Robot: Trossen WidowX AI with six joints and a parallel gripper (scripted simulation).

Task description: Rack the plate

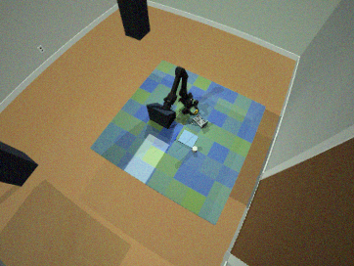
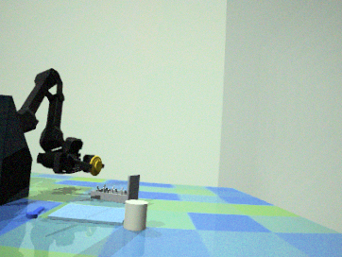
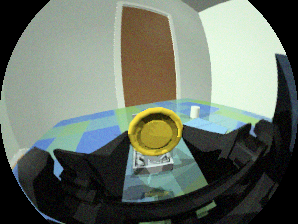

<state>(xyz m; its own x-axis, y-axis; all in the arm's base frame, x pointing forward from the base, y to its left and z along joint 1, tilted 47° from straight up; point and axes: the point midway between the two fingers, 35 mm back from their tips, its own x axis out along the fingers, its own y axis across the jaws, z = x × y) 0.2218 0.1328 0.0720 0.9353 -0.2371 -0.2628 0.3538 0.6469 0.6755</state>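
My gripper tip is 6 cm short of the grey dish rack, 2 cm to the left of it and 7 cm above it. From my gripper tip the other things lie so: small blue block (6 cm behind, 27 cm to the right, 9 cm below); light blue flat sheet (5 cm ahead, 23 cm to the right, 9 cm below); small yellow plate (1 cm behind).
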